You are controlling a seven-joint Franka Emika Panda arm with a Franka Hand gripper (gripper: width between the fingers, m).
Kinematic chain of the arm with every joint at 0, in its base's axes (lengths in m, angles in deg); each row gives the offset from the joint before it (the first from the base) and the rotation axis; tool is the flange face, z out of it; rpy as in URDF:
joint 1: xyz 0 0 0.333 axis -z
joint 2: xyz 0 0 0 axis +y
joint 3: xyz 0 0 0.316 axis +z
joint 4: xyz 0.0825 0 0 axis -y
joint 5: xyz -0.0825 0 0.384 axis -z
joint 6: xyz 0 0 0 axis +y
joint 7: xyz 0.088 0 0 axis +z
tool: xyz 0 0 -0.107 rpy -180 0 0
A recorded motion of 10 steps. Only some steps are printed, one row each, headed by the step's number.
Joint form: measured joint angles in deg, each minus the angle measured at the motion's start. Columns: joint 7, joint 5, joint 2, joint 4, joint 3, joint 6, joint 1.
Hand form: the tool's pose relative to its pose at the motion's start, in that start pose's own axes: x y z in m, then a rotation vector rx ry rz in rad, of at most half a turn. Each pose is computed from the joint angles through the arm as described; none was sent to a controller.
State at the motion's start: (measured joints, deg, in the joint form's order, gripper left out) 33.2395 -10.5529 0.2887 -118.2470 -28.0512 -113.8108 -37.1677
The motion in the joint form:
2: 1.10 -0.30 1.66 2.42 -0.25 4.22 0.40
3: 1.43 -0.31 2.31 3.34 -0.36 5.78 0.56
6: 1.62 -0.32 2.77 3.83 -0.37 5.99 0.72
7: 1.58 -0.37 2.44 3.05 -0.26 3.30 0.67
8: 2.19 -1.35 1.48 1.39 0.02 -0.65 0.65
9: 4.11 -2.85 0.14 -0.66 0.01 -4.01 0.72
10: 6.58 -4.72 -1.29 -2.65 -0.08 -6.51 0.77
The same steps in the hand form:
2: 0.0017 0.0041 -0.0005 0.0249 -0.0486 -0.0078
3: 0.0022 0.0059 -0.0007 0.0328 -0.0676 -0.0095
6: 0.0035 0.0079 -0.0007 0.0312 -0.0705 -0.0098
7: 0.0054 0.0087 -0.0008 0.0119 -0.0378 -0.0104
8: 0.0062 0.0075 -0.0009 -0.0002 0.0188 -0.0174
9: 0.0023 0.0077 -0.0010 0.0012 0.0730 -0.0353
10: -0.0031 0.0071 -0.0010 0.0125 0.1207 -0.0578

